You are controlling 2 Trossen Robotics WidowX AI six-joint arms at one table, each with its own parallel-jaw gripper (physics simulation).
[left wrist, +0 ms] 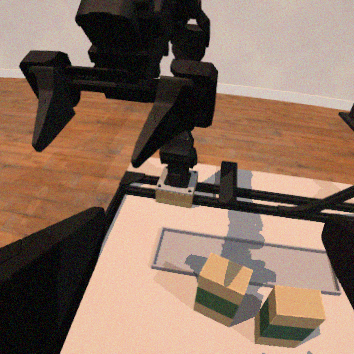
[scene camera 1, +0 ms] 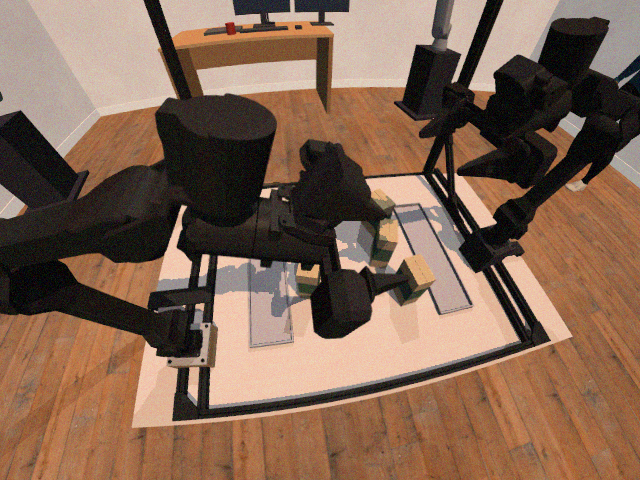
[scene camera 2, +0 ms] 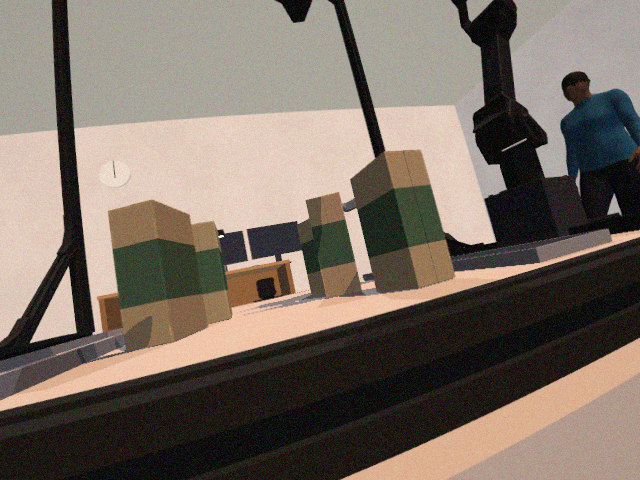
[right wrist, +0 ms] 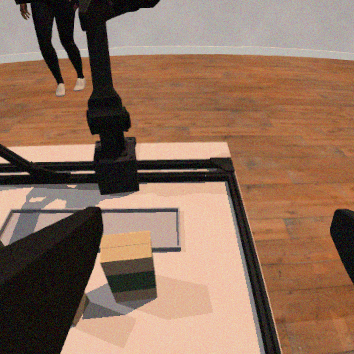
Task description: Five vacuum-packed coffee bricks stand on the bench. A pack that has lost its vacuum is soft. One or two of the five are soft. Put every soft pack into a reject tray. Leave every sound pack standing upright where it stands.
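Where they show: left gripper, fingertip midpoint: (left wrist: 216,223) (scene camera 1: 437,152) (right wrist: 2,32); right gripper, fingertip midpoint: (left wrist: 81,156) (scene camera 1: 395,245) (right wrist: 218,219); left arm's base, origin of the base link: (scene camera 1: 495,239) (scene camera 2: 527,187) (right wrist: 113,149); right arm's base, origin of the base link: (left wrist: 177,178) (scene camera 1: 188,343).
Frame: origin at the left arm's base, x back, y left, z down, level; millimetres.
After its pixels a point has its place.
Note:
Five tan bricks with green bands stand upright. The front-left brick (scene camera 1: 307,279) @(z -24, x -582, y -35 mm) (scene camera 2: 155,273) @(z 35, x -568, y -28 mm) (left wrist: 222,290) @(z -23, x -542, y -64 mm) and back-left brick (scene camera 2: 210,273) @(z 35, x -513, y -142 mm) (left wrist: 291,317) @(z -32, x -494, y -165 mm) stand by the left tray (scene camera 1: 266,322) @(z 99, x -709, y -3 mm) (left wrist: 175,250) @(z 99, x -699, y 14 mm). The front-right brick (scene camera 1: 417,274) @(z -38, x -330, y 38 mm) (scene camera 2: 405,222) @(z 37, x -338, y 65 mm) (right wrist: 127,267) @(z -15, x -341, y 26 mm) stands by the right tray (scene camera 1: 445,279) @(z 99, x -167, y 35 mm) (right wrist: 167,227) @(z 99, x -185, y 106 mm); the middle-right (scene camera 1: 386,238) @(z -38, x -356, y -81 mm) (scene camera 2: 333,248) @(z 37, x -354, y -72 mm) and back-right (scene camera 1: 381,197) @(z -38, x -299, y -224 mm) bricks stand behind it. My right gripper (scene camera 1: 398,246) @(z -308, x -504, y 92 mm) (left wrist: 81,156) @(z -308, x -504, y 92 mm) (right wrist: 218,219) @(z -308, x -504, y 92 mm) is open and empty above the bench. My left gripper (scene camera 1: 442,152) @(z -356, x -401, y 0 mm) (left wrist: 216,223) @(z -356, x -401, y 0 mm) is open, empty and high at the right. Softness cannot be told.
Both trays look empty where visible. The right arm (scene camera 1: 222,160) @(z -452, x -651, y 93 mm) reaches across the left side in scene camera 1 and hides the back-left brick. A dark frame rail (scene camera 1: 361,387) @(z 82, x -529, y 219 mm) (scene camera 2: 336,356) @(z 83, x -512, y 240 mm) runs along the bench front. A desk (scene camera 1: 248,43) and a person (scene camera 2: 599,134) are beyond.

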